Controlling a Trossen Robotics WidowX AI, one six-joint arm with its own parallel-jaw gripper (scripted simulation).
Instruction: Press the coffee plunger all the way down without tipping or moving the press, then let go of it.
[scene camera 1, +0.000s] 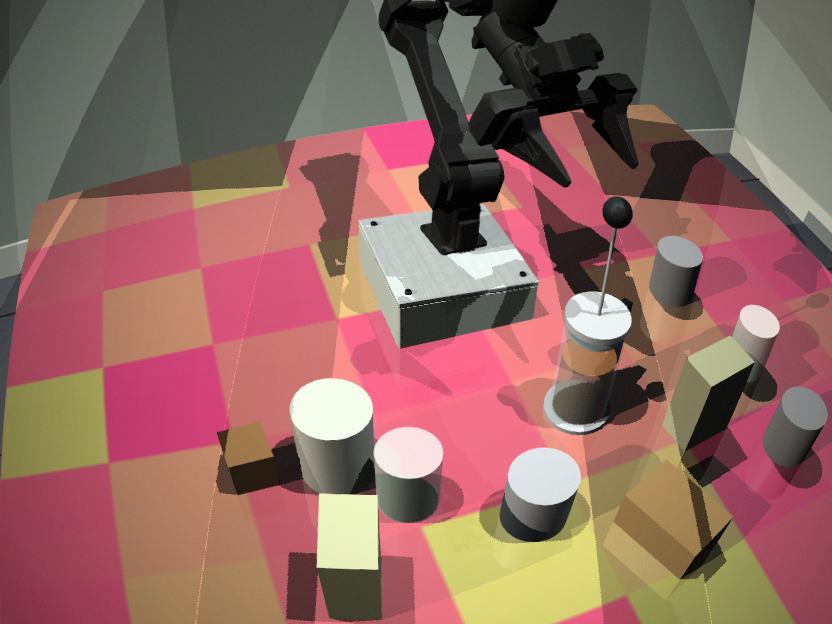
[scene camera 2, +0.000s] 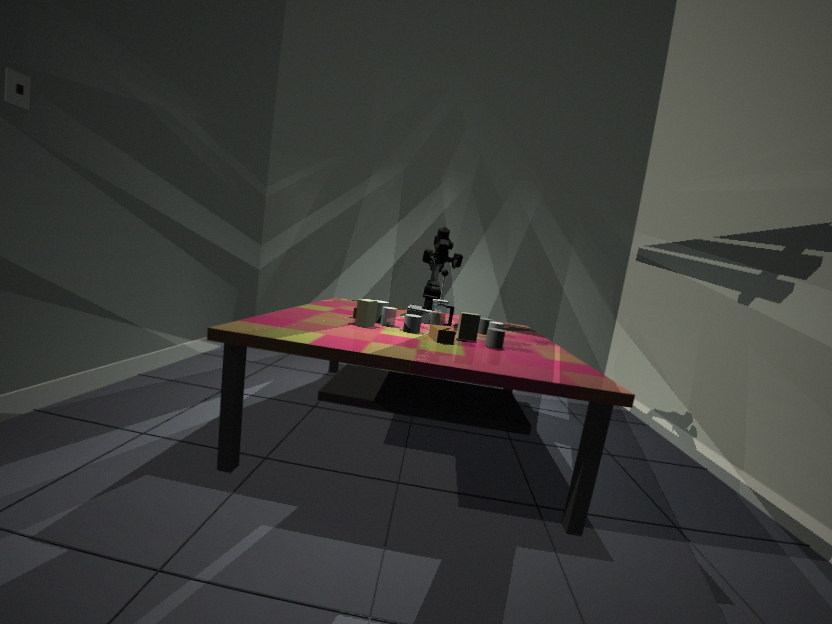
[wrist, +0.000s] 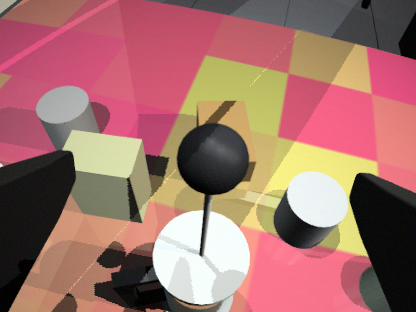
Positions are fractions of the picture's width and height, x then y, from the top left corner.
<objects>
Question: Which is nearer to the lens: the coffee press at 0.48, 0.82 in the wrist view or the pale block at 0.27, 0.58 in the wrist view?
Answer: The coffee press.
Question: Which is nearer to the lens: the brown box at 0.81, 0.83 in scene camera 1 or the pale block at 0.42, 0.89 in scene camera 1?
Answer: The pale block.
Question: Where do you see a pale block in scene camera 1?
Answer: At 0.86, 0.61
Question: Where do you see a grey cylinder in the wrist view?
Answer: At 0.15, 0.35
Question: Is my gripper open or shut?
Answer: Open.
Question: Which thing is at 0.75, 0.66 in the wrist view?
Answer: A grey cylinder.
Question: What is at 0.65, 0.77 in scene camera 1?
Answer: A grey cylinder.
</objects>
